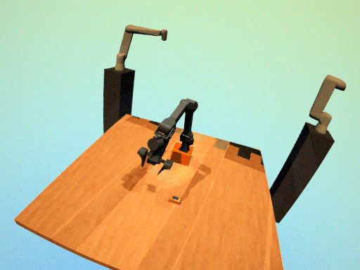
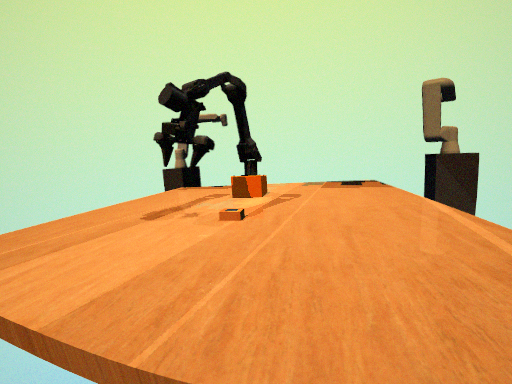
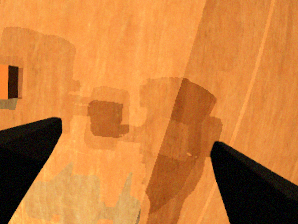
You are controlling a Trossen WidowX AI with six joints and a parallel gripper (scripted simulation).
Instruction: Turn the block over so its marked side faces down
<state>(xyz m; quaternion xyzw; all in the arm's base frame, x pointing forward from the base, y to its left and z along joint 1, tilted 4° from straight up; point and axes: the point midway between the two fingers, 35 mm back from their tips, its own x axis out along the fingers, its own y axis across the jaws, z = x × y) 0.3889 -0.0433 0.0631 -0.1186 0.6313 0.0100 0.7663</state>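
Right now the orange block is 170 mm to the left of my gripper tip, 130 mm below it and 20 mm behind it.
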